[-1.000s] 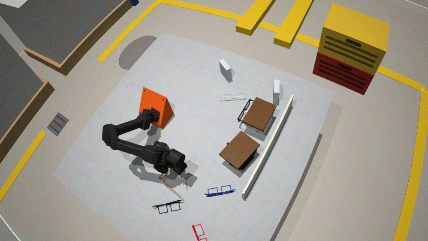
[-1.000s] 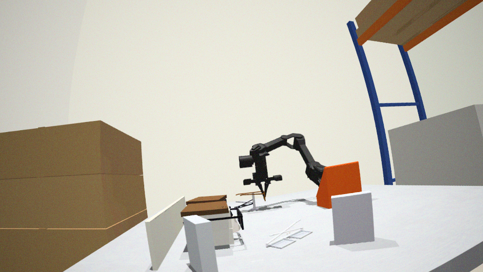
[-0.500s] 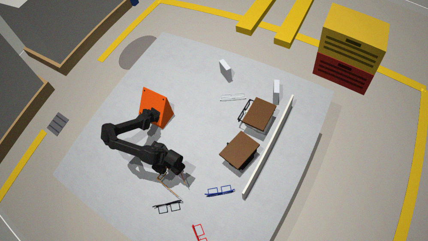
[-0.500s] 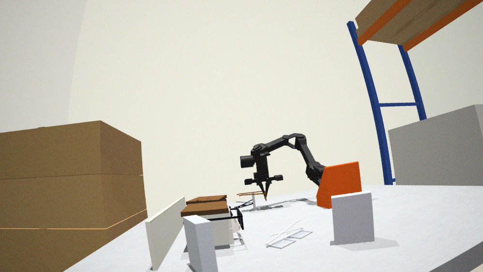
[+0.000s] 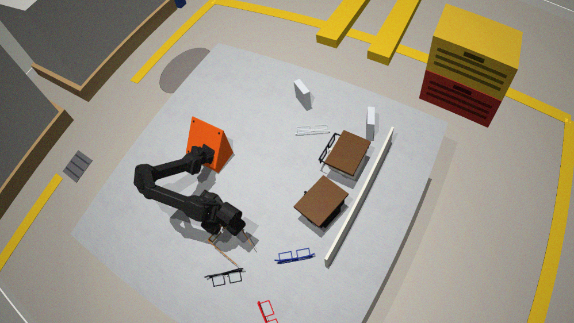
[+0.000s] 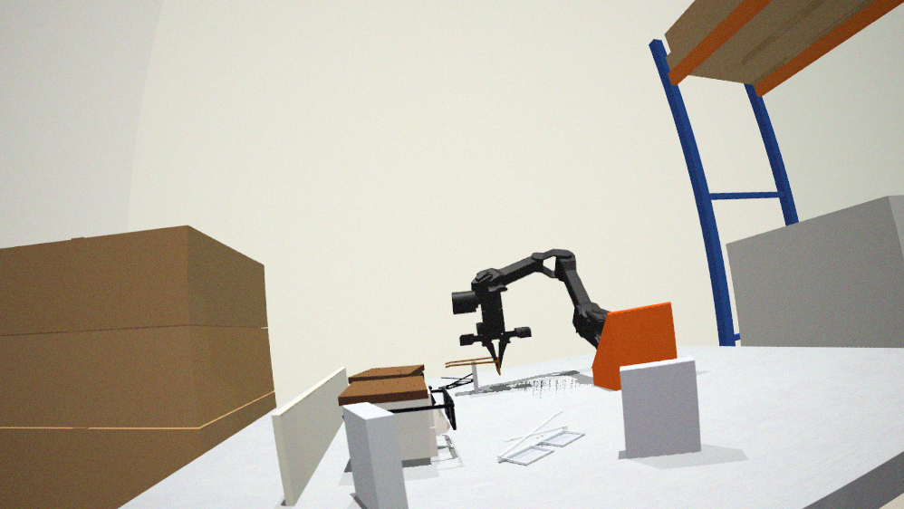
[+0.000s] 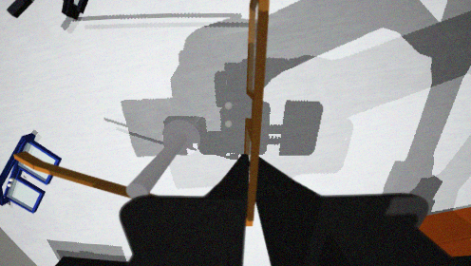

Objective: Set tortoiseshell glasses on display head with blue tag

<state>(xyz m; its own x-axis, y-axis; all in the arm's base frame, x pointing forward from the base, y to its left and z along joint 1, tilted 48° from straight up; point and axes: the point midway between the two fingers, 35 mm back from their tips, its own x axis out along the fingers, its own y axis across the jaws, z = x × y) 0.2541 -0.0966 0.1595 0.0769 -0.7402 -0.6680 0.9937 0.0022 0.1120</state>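
Now: the small white peg 60 mm ahead of my gripper tip and 30 mm below it. The rest, counted from my gripper tip: cream wall panel (360 mm ahead, 370 mm to the left).
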